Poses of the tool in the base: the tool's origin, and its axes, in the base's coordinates. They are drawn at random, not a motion.
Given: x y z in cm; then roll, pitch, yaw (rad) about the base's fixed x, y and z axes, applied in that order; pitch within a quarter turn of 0, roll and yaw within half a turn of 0.
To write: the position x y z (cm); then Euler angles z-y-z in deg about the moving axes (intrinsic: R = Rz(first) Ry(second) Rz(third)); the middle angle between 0 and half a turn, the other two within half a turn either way. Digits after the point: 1 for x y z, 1 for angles.
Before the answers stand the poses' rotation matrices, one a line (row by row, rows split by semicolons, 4 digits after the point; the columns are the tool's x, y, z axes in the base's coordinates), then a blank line. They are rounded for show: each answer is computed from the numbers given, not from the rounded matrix.
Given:
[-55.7, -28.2, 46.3, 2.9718, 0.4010, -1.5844]
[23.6, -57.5, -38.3, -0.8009, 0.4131, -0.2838]
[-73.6, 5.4, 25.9, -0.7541, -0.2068, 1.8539]
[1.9, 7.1, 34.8, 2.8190, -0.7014, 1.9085]
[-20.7, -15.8, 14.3, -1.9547, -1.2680, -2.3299]
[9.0, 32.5, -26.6, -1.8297, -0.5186, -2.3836]
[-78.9, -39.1, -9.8, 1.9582, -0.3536, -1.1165]
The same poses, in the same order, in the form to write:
-0.0125 -0.9864 -0.1637; -0.9206 -0.0525 0.3870; -0.3903 0.1556 -0.9074
0.8792 -0.0818 0.4693; -0.2565 0.7489 0.6110; -0.4015 -0.6576 0.6375
-0.2734 -0.7391 -0.6156; 0.9397 -0.0686 -0.3349; 0.2053 -0.6700 0.7134
-0.2531 0.9626 0.0964; 0.7208 0.1212 0.6825; 0.6453 0.2422 -0.7245
-0.2052 -0.8809 0.4266; -0.2163 -0.3843 -0.8975; 0.9545 -0.2765 -0.1117
-0.6307 -0.5240 0.5724; -0.5971 -0.1435 -0.7893; 0.4957 -0.8396 -0.2224
0.4117 -0.4802 -0.7746; -0.8430 0.1223 -0.5239; 0.3463 0.8686 -0.3544

[-55.7, -28.2, 46.3, 112.9, 155.2, 21.7]
[23.6, -57.5, -38.3, 52.5, 50.4, -58.6]
[-73.6, 5.4, 25.9, -151.4, 44.5, -107.0]
[1.9, 7.1, 34.8, 82.0, 136.4, 159.4]
[-20.7, -15.8, 14.3, -64.6, 96.4, -163.8]
[9.0, 32.5, -26.6, -54.0, 102.8, -120.6]
[-78.9, -39.1, -9.8, -145.9, 110.8, 111.7]

